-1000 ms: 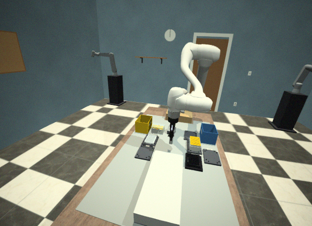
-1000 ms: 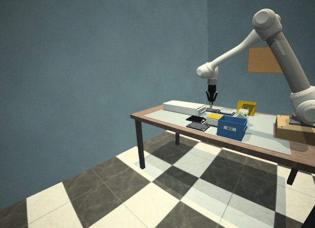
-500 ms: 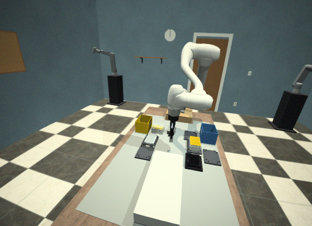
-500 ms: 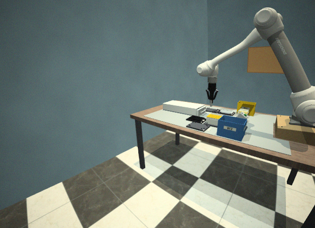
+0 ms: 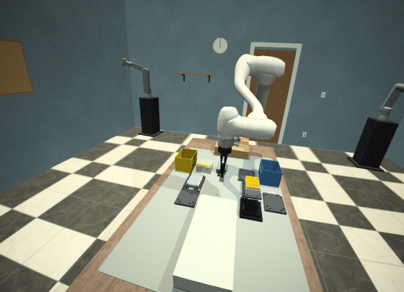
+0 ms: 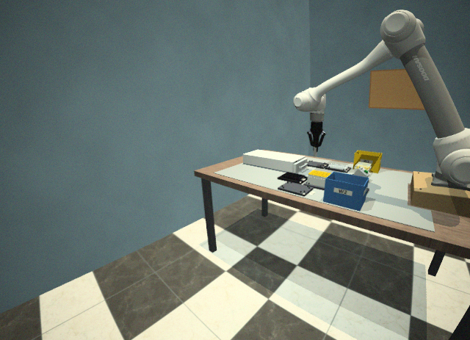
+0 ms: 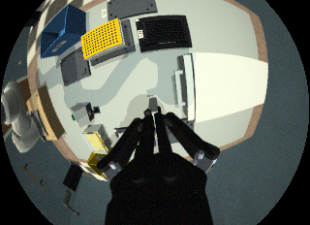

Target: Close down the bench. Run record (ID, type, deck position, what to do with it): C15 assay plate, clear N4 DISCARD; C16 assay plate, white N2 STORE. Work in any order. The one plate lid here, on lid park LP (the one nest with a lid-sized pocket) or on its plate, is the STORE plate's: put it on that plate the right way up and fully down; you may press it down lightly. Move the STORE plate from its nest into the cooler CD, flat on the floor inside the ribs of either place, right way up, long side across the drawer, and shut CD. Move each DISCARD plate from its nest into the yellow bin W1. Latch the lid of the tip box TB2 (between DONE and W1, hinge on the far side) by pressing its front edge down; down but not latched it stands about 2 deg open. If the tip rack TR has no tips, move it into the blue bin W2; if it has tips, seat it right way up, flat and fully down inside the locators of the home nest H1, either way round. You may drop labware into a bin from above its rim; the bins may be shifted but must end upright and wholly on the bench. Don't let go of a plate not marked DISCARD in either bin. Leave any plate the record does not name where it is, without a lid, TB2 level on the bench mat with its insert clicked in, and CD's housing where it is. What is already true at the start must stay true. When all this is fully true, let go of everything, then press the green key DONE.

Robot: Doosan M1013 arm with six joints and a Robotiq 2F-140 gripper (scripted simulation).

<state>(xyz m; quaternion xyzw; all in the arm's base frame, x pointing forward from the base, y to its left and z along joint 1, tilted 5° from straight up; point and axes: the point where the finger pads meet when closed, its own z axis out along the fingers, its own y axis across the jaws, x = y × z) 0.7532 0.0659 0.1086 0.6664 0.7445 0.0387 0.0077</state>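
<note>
My hand is 90 mm past the clear plate, 200 mm to the left of it and 130 mm above it. The rest, counted from my hand: clear plate lid: 170 mm ahead, 20 mm to the left, 120 mm below; then black plate: 50 mm ahead, 190 mm to the left, 130 mm below; then white plate: 170 mm ahead, 20 mm to the left, 130 mm below.
</note>
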